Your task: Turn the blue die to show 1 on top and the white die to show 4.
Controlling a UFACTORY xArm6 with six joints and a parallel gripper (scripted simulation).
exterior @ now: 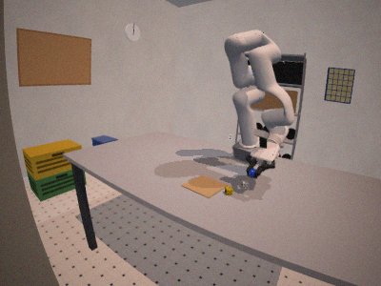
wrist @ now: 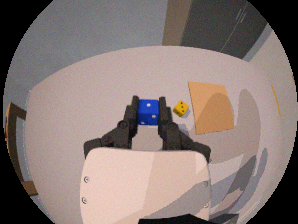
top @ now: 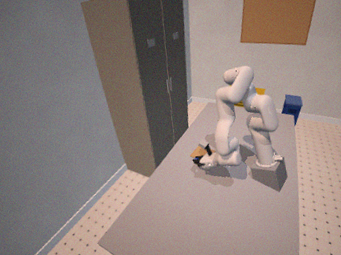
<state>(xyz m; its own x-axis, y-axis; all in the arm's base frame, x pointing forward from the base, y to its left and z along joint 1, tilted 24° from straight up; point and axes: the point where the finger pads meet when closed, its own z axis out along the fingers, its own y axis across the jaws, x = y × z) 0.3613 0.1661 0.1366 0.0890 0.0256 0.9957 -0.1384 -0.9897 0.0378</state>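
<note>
Right now the white die is 6 cm behind my hand, 4 cm to the right of it and 10 cm below it. From my hand the other things lie so: blue die: 1 cm ahead, 1 cm below; then yellow die: 3 cm ahead, 8 cm to the right, 10 cm below; then tan mat: 3 cm ahead, 18 cm to the right, 11 cm below.
</note>
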